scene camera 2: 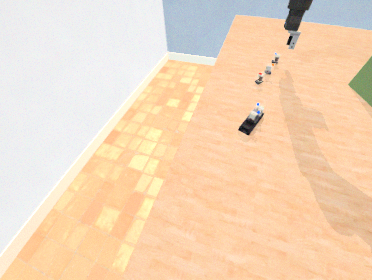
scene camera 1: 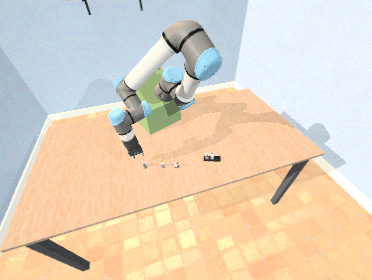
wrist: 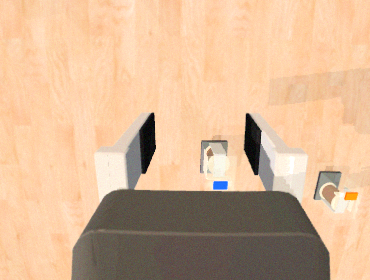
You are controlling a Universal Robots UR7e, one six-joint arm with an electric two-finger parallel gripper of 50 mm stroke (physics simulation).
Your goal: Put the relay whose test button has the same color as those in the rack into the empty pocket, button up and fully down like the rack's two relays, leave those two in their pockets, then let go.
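Pixels of known places: gripper, fingertip midpoint: [scene camera 2: 289, 47] [scene camera 1: 139, 156] [wrist: 199, 131]; arm's base, origin of the base link: [scene camera 1: 164, 91].
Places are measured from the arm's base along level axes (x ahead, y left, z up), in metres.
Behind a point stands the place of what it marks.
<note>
The relay with the blue test button [scene camera 1: 144, 165] {x 0.453, y -0.205, z -0.211 m} [scene camera 2: 276, 58] {x 0.438, y -0.195, z -0.218 m} [wrist: 215, 161] {x 0.430, y -0.211, z -0.204 m} stands upright on the table, at the left end of a row of three in scene camera 1. The black rack [scene camera 1: 216, 159] {x 0.484, y 0.237, z -0.244 m} [scene camera 2: 245, 128] {x 0.488, y 0.260, z -0.226 m} holds two relays [scene camera 1: 209, 156] {x 0.481, y 0.183, z -0.204 m} [scene camera 2: 255, 114] {x 0.473, y 0.220, z -0.201 m} with blue buttons; its pocket at the end nearer scene camera 2 is empty. My gripper [scene camera 1: 137, 155] {x 0.402, y -0.228, z -0.176 m} [scene camera 2: 293, 40] [wrist: 199, 131] {x 0.402, y -0.228, z -0.176 m} is open and empty. It hangs above the table, higher than the blue-button relay, which shows between the fingers, right of their middle, in the wrist view.
A relay with an orange button [scene camera 1: 162, 164] {x 0.472, y -0.099, z -0.209 m} [scene camera 2: 269, 69] {x 0.458, y -0.088, z -0.219 m} [wrist: 335, 194] {x 0.453, y -0.110, z -0.209 m} stands beside the blue one, and a relay with a red button [scene camera 1: 176, 164] {x 0.493, y -0.018, z -0.207 m} [scene camera 2: 259, 78] {x 0.486, y -0.002, z -0.218 m} stands nearer the rack. The green robot base block [scene camera 1: 161, 116] {x 0.099, y -0.053, z -0.134 m} [scene camera 2: 364, 82] {x 0.127, y -0.111, z -0.204 m} is at the back of the table [scene camera 1: 90, 185] {x 0.496, y -0.519, z -0.247 m}.
</note>
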